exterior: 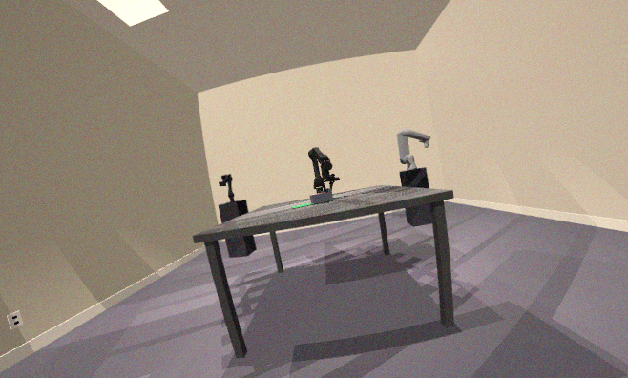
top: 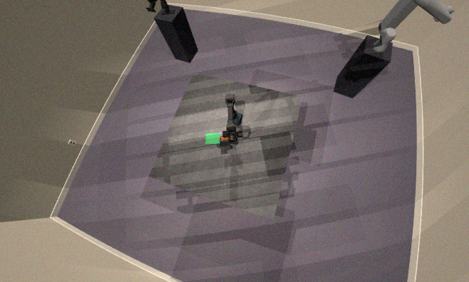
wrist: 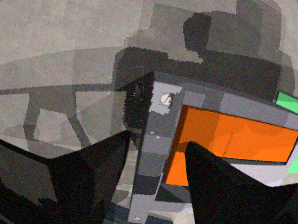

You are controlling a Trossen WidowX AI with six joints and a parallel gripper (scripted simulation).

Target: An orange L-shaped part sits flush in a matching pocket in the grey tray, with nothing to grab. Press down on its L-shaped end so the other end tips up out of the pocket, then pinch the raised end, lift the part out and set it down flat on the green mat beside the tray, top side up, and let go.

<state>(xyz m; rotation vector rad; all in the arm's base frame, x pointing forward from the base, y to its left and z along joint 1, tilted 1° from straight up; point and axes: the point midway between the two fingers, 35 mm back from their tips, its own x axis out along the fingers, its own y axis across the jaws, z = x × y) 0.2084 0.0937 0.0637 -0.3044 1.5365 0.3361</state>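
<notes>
My gripper tip is 2 cm short of the orange L-shaped part, 5 cm to the left of it and 1 cm above it. Also, from my gripper tip: green mat 8 cm ahead, 20 cm to the right, 8 cm below; then grey tray 2 cm ahead, 6 cm to the right, 8 cm below.
</notes>
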